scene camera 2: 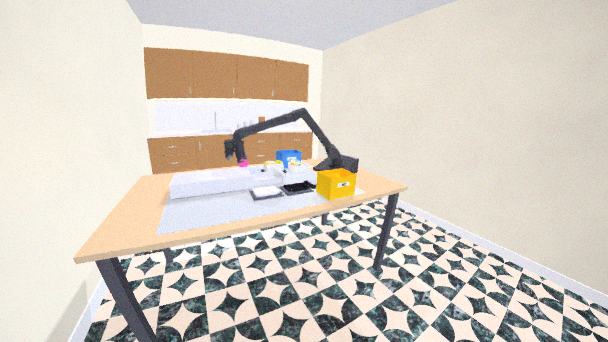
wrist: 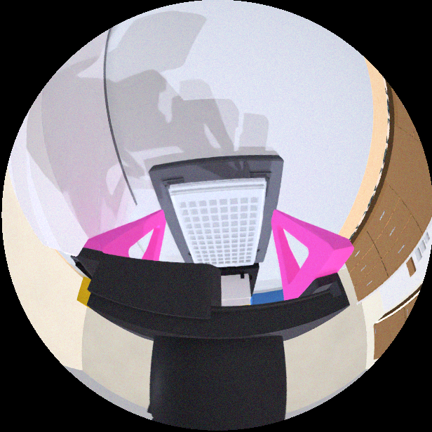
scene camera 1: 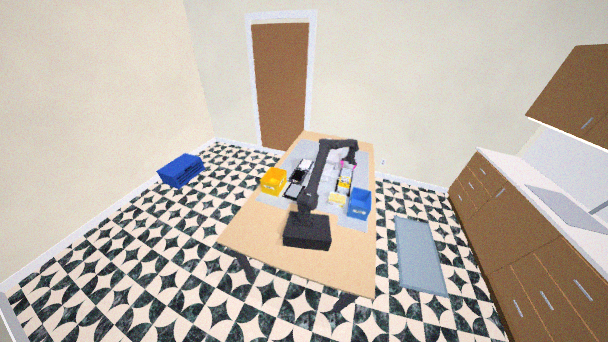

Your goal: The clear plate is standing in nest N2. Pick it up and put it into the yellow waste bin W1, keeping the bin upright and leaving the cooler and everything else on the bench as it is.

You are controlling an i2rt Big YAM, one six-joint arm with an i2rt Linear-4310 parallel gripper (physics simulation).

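Places are measured from the arm's base along level axes (x ahead, y left, z up), in metres.
Pixels of known places: gripper, fingertip midpoint: [scene camera 1: 347, 169]; arm's base, origin of the base link: [scene camera 2: 337, 165] [scene camera 1: 303, 222].
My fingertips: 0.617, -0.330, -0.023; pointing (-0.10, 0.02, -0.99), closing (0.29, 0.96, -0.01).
Ahead of a thing's pixels: the offset from my fingertips to its top centre, as dx, dy, dz. "*": to the spot under its first point.
A clear, whitish plate with a grid of wells [wrist: 220, 225] sits flat in a dark nest frame [wrist: 273, 195]; no nest label is readable. My gripper [scene camera 1: 347, 164] [scene camera 2: 243, 163] [wrist: 218, 215] is open and empty, its magenta fingers spread on either side of the plate and nest in the wrist view. Its exact height above the plate is hard to tell. The yellow waste bin @[-0.287, +0.592, +0.084] [scene camera 1: 273, 181] [scene camera 2: 336, 184] stands upright on the bench at the other side of the arm; a piece of the bin [wrist: 84, 292] shows at the lower left of the wrist view.
A blue bin @[-0.421, -0.038, +0.084] [scene camera 1: 360, 204] [scene camera 2: 288, 157] stands on the gripper's side of the bench. A long white housing [scene camera 2: 215, 182] runs beside the gripper. A white plate @[+0.036, +0.382, -0.009] [scene camera 1: 305, 164] [scene camera 2: 266, 192] and dark nests @[-0.138, +0.427, -0.009] [scene camera 1: 300, 175] [scene camera 2: 298, 188] lie near the yellow bin. A yellow-topped box @[* -0.420, +0.124, +0.032] [scene camera 1: 336, 200] is near the blue bin.
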